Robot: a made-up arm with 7 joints.
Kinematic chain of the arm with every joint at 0, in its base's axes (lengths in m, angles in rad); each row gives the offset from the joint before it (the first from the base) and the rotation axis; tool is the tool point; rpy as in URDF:
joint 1: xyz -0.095 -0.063 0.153 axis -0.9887 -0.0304 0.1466
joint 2: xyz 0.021 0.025 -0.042 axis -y
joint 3: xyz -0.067 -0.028 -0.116 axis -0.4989 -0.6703 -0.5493
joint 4: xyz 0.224 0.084 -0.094 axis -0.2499 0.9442 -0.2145
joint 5: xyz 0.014 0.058 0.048 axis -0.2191 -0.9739 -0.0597
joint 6: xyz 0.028 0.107 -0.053 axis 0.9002 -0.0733 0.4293
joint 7: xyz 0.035 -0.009 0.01 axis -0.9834 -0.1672 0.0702
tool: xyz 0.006 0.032 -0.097 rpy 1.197 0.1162 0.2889
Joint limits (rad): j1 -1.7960..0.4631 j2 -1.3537..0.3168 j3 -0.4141..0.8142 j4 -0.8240..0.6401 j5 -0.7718..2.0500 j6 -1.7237..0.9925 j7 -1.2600..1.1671
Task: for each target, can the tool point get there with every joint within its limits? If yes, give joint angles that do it. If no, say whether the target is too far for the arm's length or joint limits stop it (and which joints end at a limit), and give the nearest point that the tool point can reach.
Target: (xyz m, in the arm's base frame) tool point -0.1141 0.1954 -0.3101
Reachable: yes | joints -0.0150 -0.7647 0.0237 0.4060 0.3062 -0.2813 -0.4857
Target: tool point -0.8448 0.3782 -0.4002
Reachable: no: too far | nearest point -0.4256 0.2081 -0.2006 | short by 0.494 m
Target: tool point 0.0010 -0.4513 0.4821
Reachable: no: joint limits stop it (at a limit: joint 1, joint 2, joint 3, joint 5, joint 6) | nearest point 0.0786 -0.1564 0.3919 | short by 0.318 m
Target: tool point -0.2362 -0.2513 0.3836
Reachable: no: joint limits stop it (at a limit: joint 1, joint 2, joint 3, joint 4, joint 6, joint 7) | nearest point -0.1651 -0.0011 0.3947 | short by 0.260 m
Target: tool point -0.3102 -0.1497 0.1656
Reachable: no: joint limits stop it (at a limit: joint 1, joint 2, joint 4, joint 5, joint 7) | nearest point -0.1764 -0.0381 -0.0352 | short by 0.266 m
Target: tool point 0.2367 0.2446 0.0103
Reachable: yes | joints -0.7182 -0.3239 0.0564 0.1979 1.4111 -0.6499 -0.2081
